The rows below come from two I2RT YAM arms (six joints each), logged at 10 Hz.
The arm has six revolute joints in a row. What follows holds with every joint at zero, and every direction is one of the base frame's.
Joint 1 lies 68.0 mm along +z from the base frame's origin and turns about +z.
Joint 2 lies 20.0 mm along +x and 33.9 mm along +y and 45.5 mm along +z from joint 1 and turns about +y.
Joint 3 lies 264.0 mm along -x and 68.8 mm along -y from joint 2 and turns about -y.
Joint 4 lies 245.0 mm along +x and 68.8 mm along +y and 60.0 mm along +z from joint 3 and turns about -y.
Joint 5 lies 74.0 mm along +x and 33.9 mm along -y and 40.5 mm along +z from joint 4 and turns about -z.
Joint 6 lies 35.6 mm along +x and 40.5 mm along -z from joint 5 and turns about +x.
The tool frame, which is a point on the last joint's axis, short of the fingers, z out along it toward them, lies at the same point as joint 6; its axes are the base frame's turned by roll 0.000, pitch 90.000 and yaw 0.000 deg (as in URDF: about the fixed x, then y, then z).
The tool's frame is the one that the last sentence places.
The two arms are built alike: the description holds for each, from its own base.
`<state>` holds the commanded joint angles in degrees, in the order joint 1, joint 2, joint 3, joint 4, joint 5, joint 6, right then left.
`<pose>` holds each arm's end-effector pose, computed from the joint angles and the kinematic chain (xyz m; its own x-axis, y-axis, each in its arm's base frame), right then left.
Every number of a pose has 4 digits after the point.
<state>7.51 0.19 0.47 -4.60 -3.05 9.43 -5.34 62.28 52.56 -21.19 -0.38 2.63</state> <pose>0.1088 0.0162 0.1673 -0.1037 0.1514 -0.9830 -0.1684 0.9714 0.1673 0.2418 -0.0224 0.3087 -0.5069 0.0935 -0.8569 0.1108 0.9929 0.0428</pose>
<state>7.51 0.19 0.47 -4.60 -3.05 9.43 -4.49 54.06 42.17 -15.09 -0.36 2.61</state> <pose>0.1088 0.0162 0.1673 -0.1037 0.1514 -0.9830 -0.1684 0.9714 0.1673 0.2142 -0.0166 0.2858 -0.4485 0.0809 -0.8901 0.0932 0.9947 0.0434</pose>
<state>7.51 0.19 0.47 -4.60 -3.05 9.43 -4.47 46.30 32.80 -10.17 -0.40 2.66</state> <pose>0.1088 0.0162 0.1673 -0.1037 0.1514 -0.9830 -0.1684 0.9714 0.1673 0.1897 -0.0146 0.2615 -0.3965 0.0775 -0.9148 0.0901 0.9949 0.0453</pose>
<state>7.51 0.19 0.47 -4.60 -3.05 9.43 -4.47 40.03 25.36 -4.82 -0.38 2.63</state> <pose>0.1088 0.0162 0.1673 -0.1037 0.1514 -0.9830 -0.1684 0.9714 0.1673 0.1729 -0.0133 0.2427 -0.3290 0.0717 -0.9416 0.0869 0.9952 0.0455</pose>
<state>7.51 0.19 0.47 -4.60 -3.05 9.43 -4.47 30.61 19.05 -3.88 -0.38 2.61</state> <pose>0.1088 0.0162 0.1673 -0.1037 0.1514 -0.9830 -0.1684 0.9714 0.1673 0.1500 -0.0115 0.2284 -0.2619 0.0661 -0.9628 0.0836 0.9955 0.0457</pose>
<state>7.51 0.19 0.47 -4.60 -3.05 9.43 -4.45 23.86 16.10 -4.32 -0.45 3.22</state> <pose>0.1088 0.0162 0.1673 -0.1037 0.1514 -0.9830 -0.1684 0.9714 0.1673 0.1362 -0.0103 0.2237 -0.2044 0.0722 -0.9762 0.0815 0.9951 0.0566</pose>
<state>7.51 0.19 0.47 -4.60 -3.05 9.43 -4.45 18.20 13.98 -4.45 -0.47 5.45</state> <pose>0.1088 0.0162 0.1673 -0.1037 0.1514 -0.9830 -0.1684 0.9714 0.1673 0.1259 -0.0095 0.2212 -0.1430 0.1064 -0.9840 0.0835 0.9920 0.0951</pose>
